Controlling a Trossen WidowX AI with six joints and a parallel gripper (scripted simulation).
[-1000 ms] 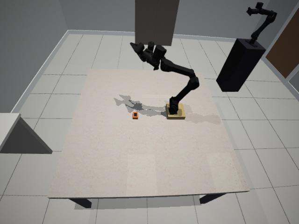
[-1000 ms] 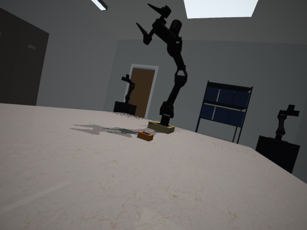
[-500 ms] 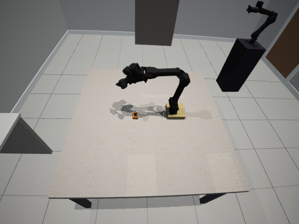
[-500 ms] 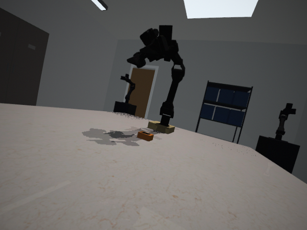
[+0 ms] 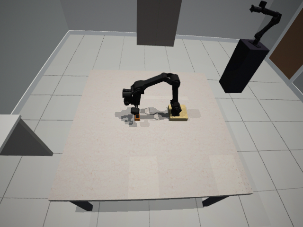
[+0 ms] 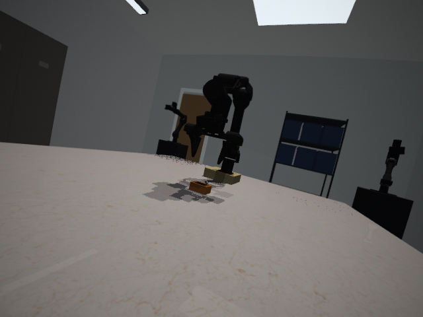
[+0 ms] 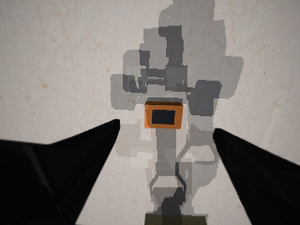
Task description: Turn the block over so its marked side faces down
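Right now my gripper tip is 80 mm above the block and 20 mm past it.
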